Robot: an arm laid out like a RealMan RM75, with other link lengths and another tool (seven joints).
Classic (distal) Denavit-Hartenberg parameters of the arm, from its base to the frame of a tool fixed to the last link. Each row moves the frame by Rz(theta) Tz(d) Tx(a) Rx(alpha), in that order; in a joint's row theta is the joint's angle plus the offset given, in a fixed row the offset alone. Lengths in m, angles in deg.
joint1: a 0  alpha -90  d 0.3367  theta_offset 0
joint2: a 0  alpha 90  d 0  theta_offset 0
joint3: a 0  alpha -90  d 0.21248  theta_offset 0
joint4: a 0  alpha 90  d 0  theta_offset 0
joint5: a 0  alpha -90  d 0.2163  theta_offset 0
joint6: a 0  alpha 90  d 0  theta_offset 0
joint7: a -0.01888  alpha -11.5  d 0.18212  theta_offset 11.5
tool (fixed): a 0  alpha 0  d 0.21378  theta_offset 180
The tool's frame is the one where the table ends.
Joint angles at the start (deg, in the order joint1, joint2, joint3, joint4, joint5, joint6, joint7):
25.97 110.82 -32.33 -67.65 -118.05 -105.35 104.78
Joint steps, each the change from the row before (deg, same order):
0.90 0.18 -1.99 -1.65 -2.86 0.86 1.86
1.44 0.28 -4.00 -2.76 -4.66 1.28 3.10
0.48 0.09 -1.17 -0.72 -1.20 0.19 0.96
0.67 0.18 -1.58 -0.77 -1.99 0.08 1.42
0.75 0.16 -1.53 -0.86 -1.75 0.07 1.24
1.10 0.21 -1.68 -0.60 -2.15 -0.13 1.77
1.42 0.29 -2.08 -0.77 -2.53 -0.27 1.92
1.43 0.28 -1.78 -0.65 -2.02 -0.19 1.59
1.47 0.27 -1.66 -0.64 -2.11 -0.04 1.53
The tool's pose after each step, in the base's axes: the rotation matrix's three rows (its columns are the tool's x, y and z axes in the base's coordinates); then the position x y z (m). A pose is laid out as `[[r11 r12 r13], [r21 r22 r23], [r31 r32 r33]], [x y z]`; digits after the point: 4 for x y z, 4 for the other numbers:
[[-0.7083 0.6461 -0.2843], [0.5797 0.7622 0.2880], [0.4028 0.0392 -0.9145]], [0.1411 0.4023 0.0395]
[[-0.7292 0.6588 -0.1853], [0.6106 0.7486 0.2586], [0.3091 0.0754 -0.9480]], [0.1575 0.4036 0.0226]
[[-0.7338 0.6603 -0.1600], [0.6175 0.7464 0.2482], [0.2833 0.0833 -0.9554]], [0.1607 0.4032 0.0180]
[[-0.7350 0.6669 -0.1226], [0.6326 0.7395 0.2301], [0.2441 0.0916 -0.9654]], [0.1669 0.4012 0.0109]
[[-0.7396 0.6673 -0.0875], [0.6401 0.7377 0.2148], [0.2079 0.1028 -0.9727]], [0.1713 0.4000 0.0052]
[[-0.7380 0.6729 -0.0497], [0.6539 0.7314 0.1933], [0.1665 0.1102 -0.9799]], [0.1757 0.3978 -0.0019]
[[-0.7390 0.6737 -0.0034], [0.6638 0.7289 0.1676], [0.1154 0.1216 -0.9858]], [0.1800 0.3949 -0.0098]
[[-0.7423 0.6691 0.0341], [0.6658 0.7311 0.1489], [0.0747 0.1332 -0.9883]], [0.1814 0.3938 -0.0157]
[[-0.7451 0.6629 0.0733], [0.6659 0.7334 0.1372], [0.0372 0.1510 -0.9878]], [0.1833 0.3947 -0.0200]

